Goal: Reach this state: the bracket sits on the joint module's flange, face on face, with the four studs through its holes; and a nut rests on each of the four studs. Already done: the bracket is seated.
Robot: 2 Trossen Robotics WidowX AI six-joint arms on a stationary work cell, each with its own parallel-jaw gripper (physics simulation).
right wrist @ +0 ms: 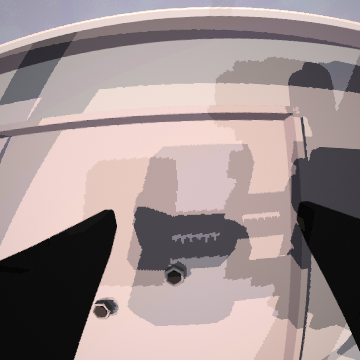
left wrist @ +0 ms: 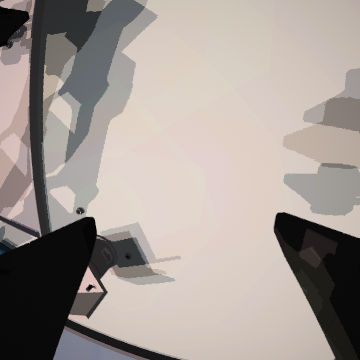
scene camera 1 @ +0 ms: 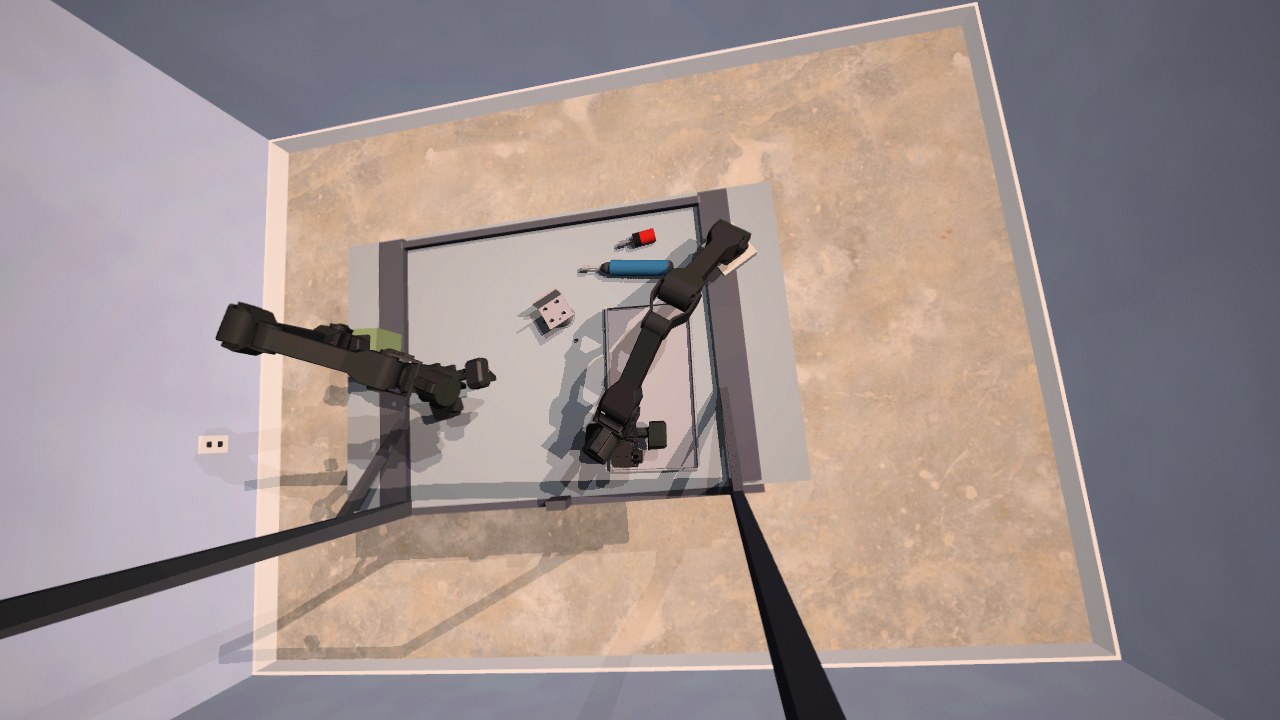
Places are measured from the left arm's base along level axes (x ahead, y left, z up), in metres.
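Pixels of known places: left gripper, fingertip midpoint: (left wrist: 186,224); right gripper, fingertip midpoint: (right wrist: 207,215) (left wrist: 10,20); left arm's base, origin of the base link: (scene camera 1: 358,347); right arm's base, origin of the base link: (scene camera 1: 728,248).
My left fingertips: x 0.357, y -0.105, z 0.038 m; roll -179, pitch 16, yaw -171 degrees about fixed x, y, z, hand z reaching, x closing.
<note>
Ahead of a thing's pixels: the offset from my left fingertips to its top centre. "*": to the spot under its first point.
The pale bracket (scene camera 1: 554,313) (left wrist: 88,303) sits tilted over the dark joint module @(0.151 m ahead, 0.183 m left, 0.081 m down) (left wrist: 106,255), left of and above the tray in the scene view. Dark spots mark its face; whether these are studs or holes is too small to tell. A small nut @(0.188 m ahead, 0.118 m left, 0.150 m down) (scene camera 1: 575,340) (left wrist: 80,211) lies on the table between bracket and tray. Two nuts @(0.346 m ahead, 0.132 m right, 0.146 m down) (right wrist: 174,275) @(0.388 m ahead, 0.111 m right, 0.146 m down) (right wrist: 102,309) lie in the tray @(0.383 m ahead, 0.009 m right, 0.140 m down) (scene camera 1: 693,394) (right wrist: 175,116). My left gripper (left wrist: 186,224) is open and empty, above the table left of the tray. My right gripper (right wrist: 207,215) is open and empty above the tray's near end.
A blue tool @(* 0.360 m ahead, 0.290 m left, 0.115 m down) (scene camera 1: 637,267) and a red-and-black tool @(0.357 m ahead, 0.375 m left, 0.121 m down) (scene camera 1: 644,236) lie at the upper right of the table, above the tray. A green block @(0.357 m back, 0.105 m left, 0.038 m down) (scene camera 1: 383,340) is beside the left arm. Dark frame posts rise at the lower corners.
</note>
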